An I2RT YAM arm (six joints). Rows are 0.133 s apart.
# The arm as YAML. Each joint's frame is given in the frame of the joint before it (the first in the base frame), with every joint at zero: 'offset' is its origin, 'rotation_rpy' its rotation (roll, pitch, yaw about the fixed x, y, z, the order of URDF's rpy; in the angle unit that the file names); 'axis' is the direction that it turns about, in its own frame. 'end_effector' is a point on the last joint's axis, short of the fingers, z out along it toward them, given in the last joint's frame.
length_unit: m
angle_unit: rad
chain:
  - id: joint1
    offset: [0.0, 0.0, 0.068]
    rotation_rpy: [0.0, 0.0, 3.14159]
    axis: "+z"
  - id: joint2
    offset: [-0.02, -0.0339, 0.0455]
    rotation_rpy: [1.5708, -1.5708, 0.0]
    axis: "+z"
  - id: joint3
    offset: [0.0, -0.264, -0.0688]
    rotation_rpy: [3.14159, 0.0, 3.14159]
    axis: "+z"
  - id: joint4
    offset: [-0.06, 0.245, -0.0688]
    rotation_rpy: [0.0, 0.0, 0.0]
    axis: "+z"
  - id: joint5
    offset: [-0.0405, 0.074, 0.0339]
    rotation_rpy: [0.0, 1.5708, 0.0]
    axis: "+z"
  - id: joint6
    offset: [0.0, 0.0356, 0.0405]
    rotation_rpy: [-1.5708, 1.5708, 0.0]
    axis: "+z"
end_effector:
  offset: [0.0, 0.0, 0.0]
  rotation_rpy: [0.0, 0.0, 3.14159]
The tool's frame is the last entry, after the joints.
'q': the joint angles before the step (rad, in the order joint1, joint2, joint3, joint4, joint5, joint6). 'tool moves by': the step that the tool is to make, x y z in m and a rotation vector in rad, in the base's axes. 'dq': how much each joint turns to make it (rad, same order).
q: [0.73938, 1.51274, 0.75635, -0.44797, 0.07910, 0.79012]
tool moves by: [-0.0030, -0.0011, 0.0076, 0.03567, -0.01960, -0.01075]
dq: [0.00373, -0.03999, -0.00875, 0.00592, -0.00668, 0.01838]
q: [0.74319, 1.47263, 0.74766, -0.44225, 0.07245, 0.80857]
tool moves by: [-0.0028, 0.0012, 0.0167, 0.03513, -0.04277, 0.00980]
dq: [0.01123, -0.05527, 0.01515, -0.01516, 0.00367, -0.00012]
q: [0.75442, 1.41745, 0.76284, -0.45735, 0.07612, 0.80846]
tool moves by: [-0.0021, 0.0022, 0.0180, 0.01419, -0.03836, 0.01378]
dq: [0.01371, -0.04163, 0.03487, -0.03832, 0.01434, -0.00754]
